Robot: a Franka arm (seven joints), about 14 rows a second.
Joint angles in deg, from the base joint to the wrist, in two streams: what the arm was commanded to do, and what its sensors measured. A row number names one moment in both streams.
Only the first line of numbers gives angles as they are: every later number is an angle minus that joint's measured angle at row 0.
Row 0, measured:
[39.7, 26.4, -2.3, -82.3, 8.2, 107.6, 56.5]
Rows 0 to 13, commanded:
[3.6, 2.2, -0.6, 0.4, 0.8, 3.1, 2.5]
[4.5, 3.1, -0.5, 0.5, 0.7, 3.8, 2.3]
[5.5, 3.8, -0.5, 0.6, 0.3, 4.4, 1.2]
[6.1, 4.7, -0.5, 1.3, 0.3, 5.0, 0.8]
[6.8, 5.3, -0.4, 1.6, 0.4, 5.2, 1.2]
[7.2, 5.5, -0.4, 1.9, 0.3, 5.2, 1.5]
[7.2, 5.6, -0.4, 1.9, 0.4, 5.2, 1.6]
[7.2, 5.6, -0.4, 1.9, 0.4, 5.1, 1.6]
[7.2, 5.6, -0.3, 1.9, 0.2, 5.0, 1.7]
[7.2, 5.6, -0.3, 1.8, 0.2, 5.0, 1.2]
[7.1, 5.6, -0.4, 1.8, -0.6, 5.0, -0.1]
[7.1, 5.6, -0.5, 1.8, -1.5, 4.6, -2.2]
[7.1, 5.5, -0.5, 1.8, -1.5, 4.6, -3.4]
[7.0, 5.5, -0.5, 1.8, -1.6, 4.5, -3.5]
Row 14, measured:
[6.9, 5.2, -0.2, 0.7, -0.8, 5.3, -1.8]
